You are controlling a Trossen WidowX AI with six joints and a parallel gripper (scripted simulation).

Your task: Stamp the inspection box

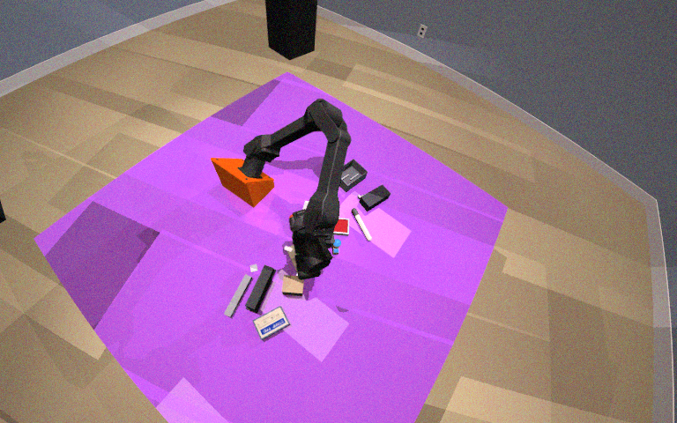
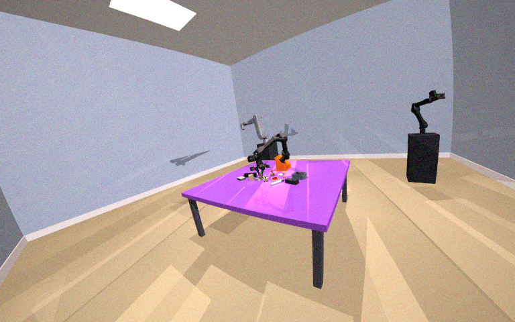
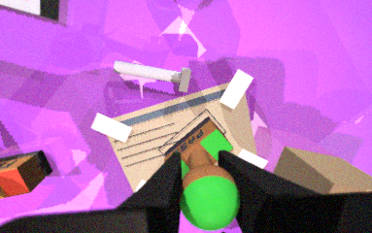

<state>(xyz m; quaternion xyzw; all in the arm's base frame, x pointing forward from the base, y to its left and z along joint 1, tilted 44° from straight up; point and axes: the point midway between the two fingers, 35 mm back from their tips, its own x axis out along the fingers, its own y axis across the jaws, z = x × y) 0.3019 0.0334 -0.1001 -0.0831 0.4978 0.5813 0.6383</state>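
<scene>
My gripper tip is right at the green-knobbed PASS stamp. Also, from my gripper tip: tan block: 9 cm to the right, 5 cm ahead, 1 cm below; then blue-knobbed stamp: 10 cm to the left, 5 cm ahead, 1 cm below; then cream card: 3 cm below, 1 cm behind.
</scene>
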